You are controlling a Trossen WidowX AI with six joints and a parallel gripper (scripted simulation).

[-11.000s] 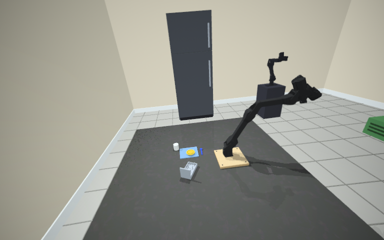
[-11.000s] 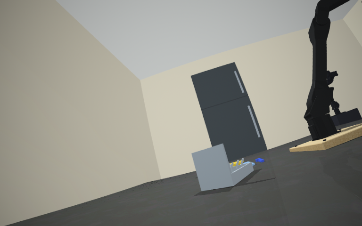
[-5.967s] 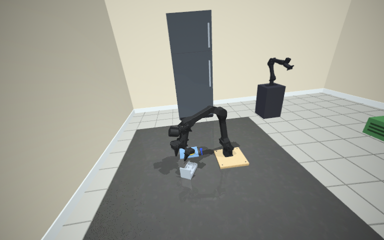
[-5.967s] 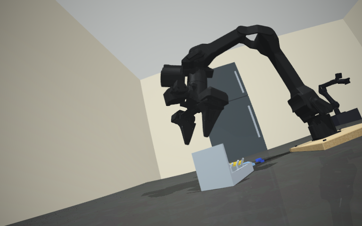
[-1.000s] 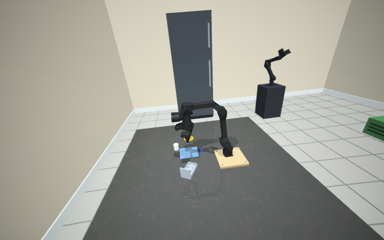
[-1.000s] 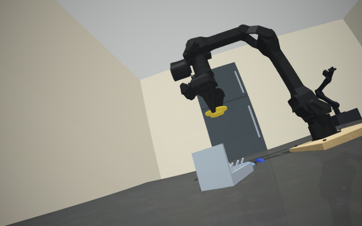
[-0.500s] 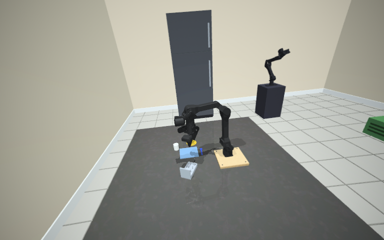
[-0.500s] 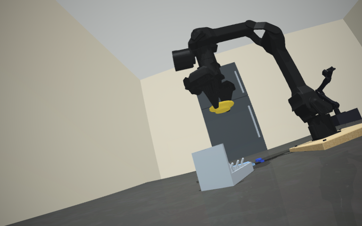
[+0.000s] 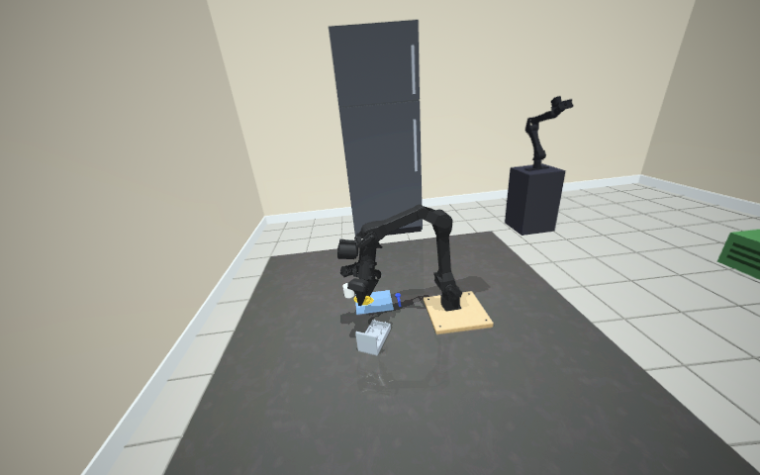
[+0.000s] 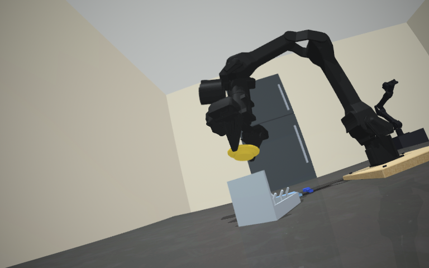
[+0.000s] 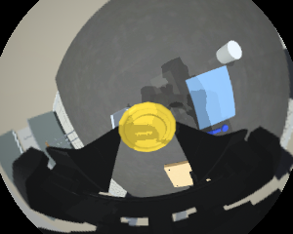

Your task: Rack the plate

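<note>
Now: gripper tip 2 cm past the dish rack, 5 cm to the right of it and 10 cm above it. The rest, counted from my gripper tip: yellow plate: 1 cm above; blue spoon: 15 cm behind, 16 cm to the right, 12 cm below; light blue mat: 4 cm behind, 16 cm to the right, 12 cm below.
</note>
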